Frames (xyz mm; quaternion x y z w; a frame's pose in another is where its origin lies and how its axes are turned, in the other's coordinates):
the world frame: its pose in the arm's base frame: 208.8 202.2 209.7 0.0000 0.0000 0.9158 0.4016
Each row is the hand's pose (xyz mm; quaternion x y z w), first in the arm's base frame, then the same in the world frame.
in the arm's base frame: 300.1 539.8 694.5 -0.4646 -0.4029 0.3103 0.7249
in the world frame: 186.5 -295.9 484.8 -0.5556 0.2637 -0.5393 0.5753
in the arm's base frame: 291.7 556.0 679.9 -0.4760 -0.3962 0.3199 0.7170
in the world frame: 204.1 -300.7 470.2 -0.5540 0.2768 -0.5282 0.5809
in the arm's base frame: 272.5 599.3 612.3 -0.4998 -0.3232 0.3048 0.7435
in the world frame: 249.0 -315.9 402.6 -0.4967 0.3279 -0.5585 0.5777
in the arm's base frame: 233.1 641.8 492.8 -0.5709 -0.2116 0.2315 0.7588
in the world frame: 306.9 -315.7 283.1 -0.4230 0.4378 -0.6019 0.5167
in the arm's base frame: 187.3 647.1 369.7 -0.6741 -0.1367 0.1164 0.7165
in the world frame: 341.8 -285.6 160.0 -0.3959 0.5624 -0.6094 0.3943
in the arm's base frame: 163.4 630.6 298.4 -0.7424 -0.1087 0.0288 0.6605
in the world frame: 345.9 -256.8 88.7 -0.3977 0.6362 -0.5933 0.2916
